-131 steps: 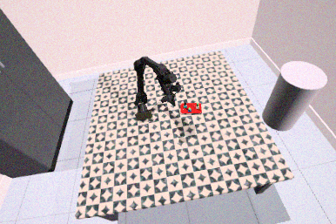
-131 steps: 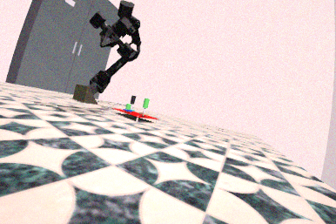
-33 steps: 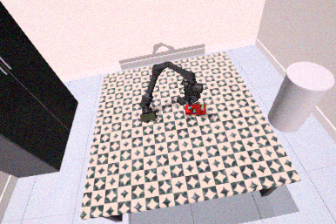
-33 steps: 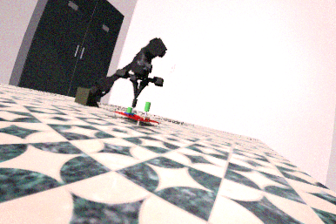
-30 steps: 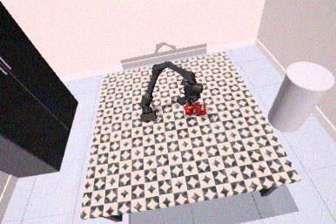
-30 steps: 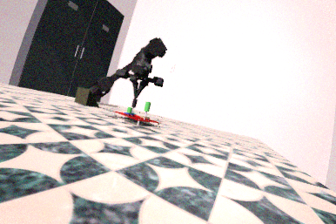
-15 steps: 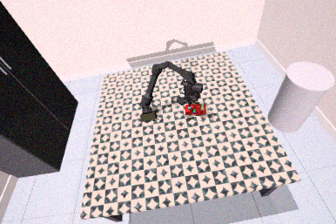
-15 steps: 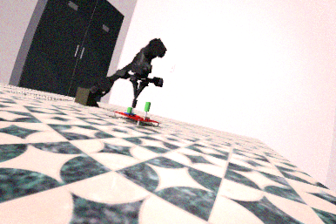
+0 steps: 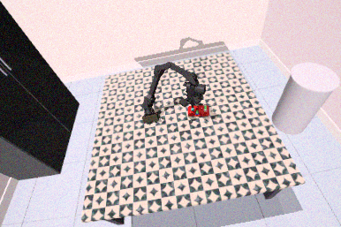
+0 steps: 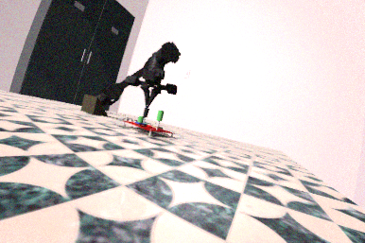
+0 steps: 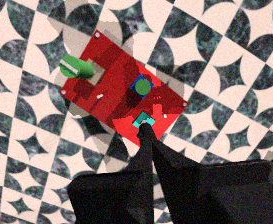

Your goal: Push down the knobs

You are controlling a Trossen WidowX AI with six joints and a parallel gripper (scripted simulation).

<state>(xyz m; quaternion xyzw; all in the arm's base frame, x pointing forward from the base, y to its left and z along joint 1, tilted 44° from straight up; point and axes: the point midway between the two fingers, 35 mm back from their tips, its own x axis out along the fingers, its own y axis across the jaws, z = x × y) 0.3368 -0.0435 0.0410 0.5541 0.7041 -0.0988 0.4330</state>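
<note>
The dark knob is 1 cm below my gripper tip. The rest, counted from my gripper tip: green knob (9 cm ahead, 3 cm to the right, 1 cm below).
</note>
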